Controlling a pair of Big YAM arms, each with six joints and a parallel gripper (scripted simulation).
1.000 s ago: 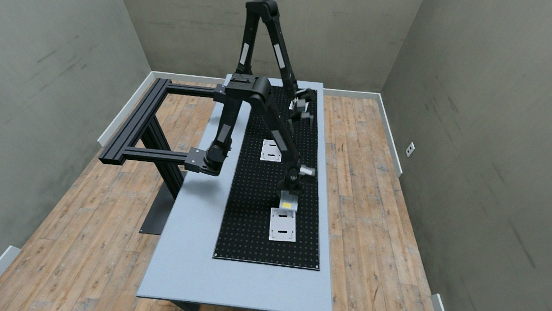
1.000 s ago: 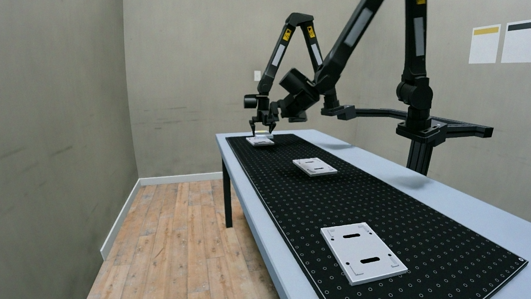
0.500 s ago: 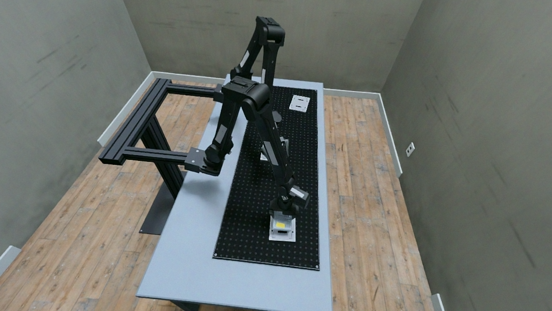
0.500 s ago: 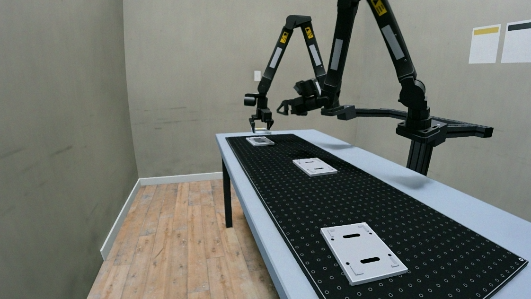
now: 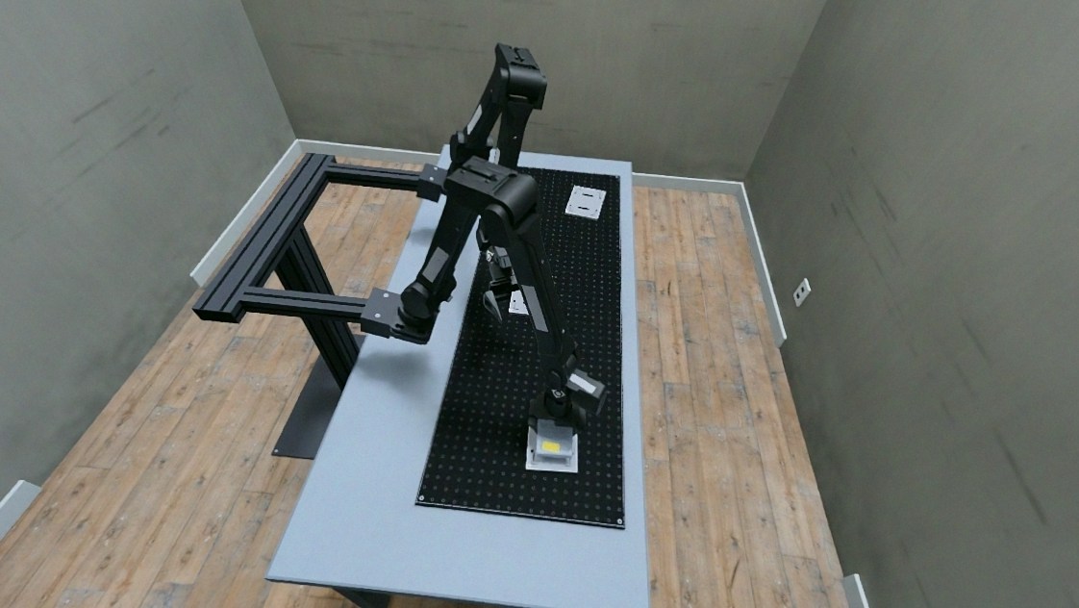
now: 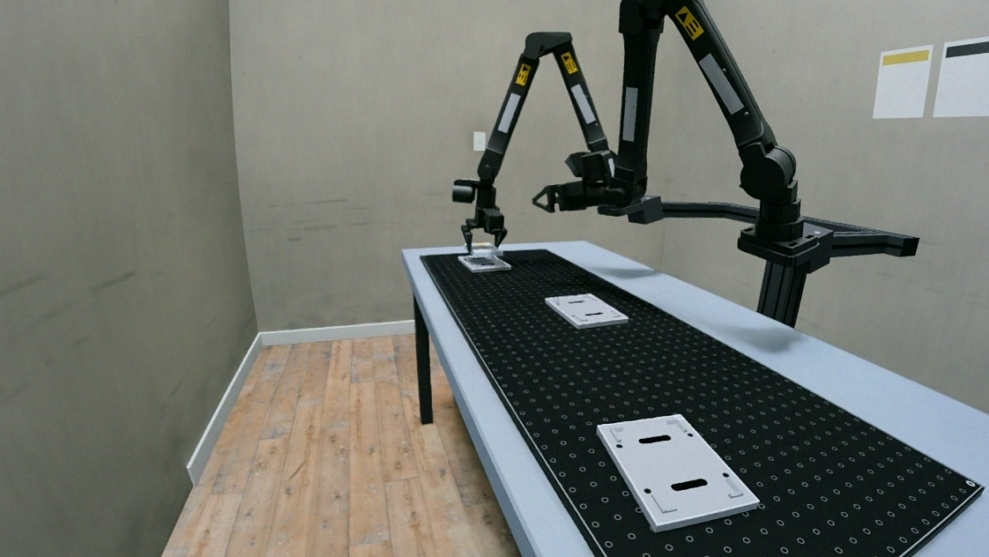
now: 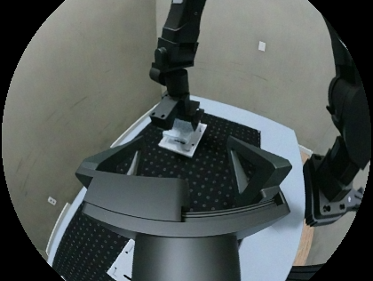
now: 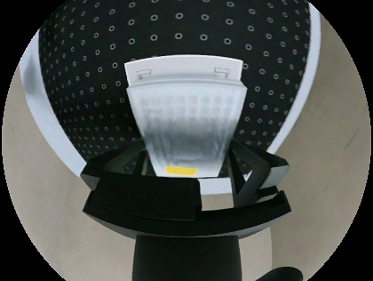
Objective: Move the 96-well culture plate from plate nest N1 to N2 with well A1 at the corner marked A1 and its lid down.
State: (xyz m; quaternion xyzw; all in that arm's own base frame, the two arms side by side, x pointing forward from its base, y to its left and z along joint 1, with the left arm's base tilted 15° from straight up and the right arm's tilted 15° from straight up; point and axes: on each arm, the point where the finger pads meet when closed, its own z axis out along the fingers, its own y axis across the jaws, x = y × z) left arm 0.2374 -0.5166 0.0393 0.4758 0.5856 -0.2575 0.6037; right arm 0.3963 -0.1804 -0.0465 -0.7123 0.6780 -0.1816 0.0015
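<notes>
The nest N2 lies 40 mm below my right hand. Also, from my right hand: nest N1: 940 mm to the left, 50 mm ahead, 40 mm below; white nest: 460 mm to the left, 100 mm behind, 40 mm below.
</notes>
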